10 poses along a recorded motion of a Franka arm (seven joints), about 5 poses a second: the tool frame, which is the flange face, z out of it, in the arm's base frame.
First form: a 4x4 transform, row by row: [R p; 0 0 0 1], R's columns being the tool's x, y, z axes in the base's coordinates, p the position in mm. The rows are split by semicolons.
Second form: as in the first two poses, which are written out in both.
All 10 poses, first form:
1: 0.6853 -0.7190 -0.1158 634; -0.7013 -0.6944 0.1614 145; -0.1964 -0.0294 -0.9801 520; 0 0 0 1
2: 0.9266 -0.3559 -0.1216 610; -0.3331 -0.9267 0.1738 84; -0.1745 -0.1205 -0.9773 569; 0 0 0 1
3: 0.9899 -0.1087 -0.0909 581; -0.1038 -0.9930 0.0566 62; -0.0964 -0.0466 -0.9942 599; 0 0 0 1
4: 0.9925 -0.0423 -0.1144 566; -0.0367 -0.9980 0.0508 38; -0.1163 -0.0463 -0.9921 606; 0 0 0 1
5: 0.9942 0.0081 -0.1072 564; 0.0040 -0.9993 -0.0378 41; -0.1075 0.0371 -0.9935 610; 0 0 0 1
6: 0.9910 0.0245 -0.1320 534; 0.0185 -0.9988 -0.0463 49; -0.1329 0.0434 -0.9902 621; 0 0 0 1
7: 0.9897 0.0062 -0.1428 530; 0.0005 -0.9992 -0.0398 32; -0.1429 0.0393 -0.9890 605; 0 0 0 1
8: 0.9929 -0.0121 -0.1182 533; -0.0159 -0.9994 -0.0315 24; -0.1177 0.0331 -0.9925 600; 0 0 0 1
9: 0.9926 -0.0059 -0.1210 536; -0.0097 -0.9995 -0.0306 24; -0.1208 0.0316 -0.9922 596; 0 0 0 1
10: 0.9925 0.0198 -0.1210 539; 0.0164 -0.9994 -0.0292 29; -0.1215 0.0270 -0.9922 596; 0 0 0 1
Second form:
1:
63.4 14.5 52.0
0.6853 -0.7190 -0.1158
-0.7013 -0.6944 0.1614
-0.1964 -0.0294 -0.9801

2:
61.0 8.4 56.9
0.9266 -0.3559 -0.1216
-0.3331 -0.9267 0.1738
-0.1745 -0.1205 -0.9773

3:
58.1 6.2 59.9
0.9899 -0.1087 -0.0909
-0.1038 -0.9930 0.0566
-0.0964 -0.0466 -0.9942

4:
56.6 3.8 60.6
0.9925 -0.0423 -0.1144
-0.0367 -0.9980 0.0508
-0.1163 -0.0463 -0.9921

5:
56.4 4.1 61.0
0.9942 0.0081 -0.1072
0.0040 -0.9993 -0.0378
-0.1075 0.0371 -0.9935

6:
53.4 4.9 62.1
0.9910 0.0245 -0.1320
0.0185 -0.9988 -0.0463
-0.1329 0.0434 -0.9902

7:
53.0 3.2 60.5
0.9897 0.0062 -0.1428
0.0005 -0.9992 -0.0398
-0.1429 0.0393 -0.9890

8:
53.3 2.4 60.0
0.9929 -0.0121 -0.1182
-0.0159 -0.9994 -0.0315
-0.1177 0.0331 -0.9925

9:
53.6 2.4 59.6
0.9926 -0.0059 -0.1210
-0.0097 -0.9995 -0.0306
-0.1208 0.0316 -0.9922

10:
53.9 2.9 59.6
0.9925 0.0198 -0.1210
0.0164 -0.9994 -0.0292
-0.1215 0.0270 -0.9922

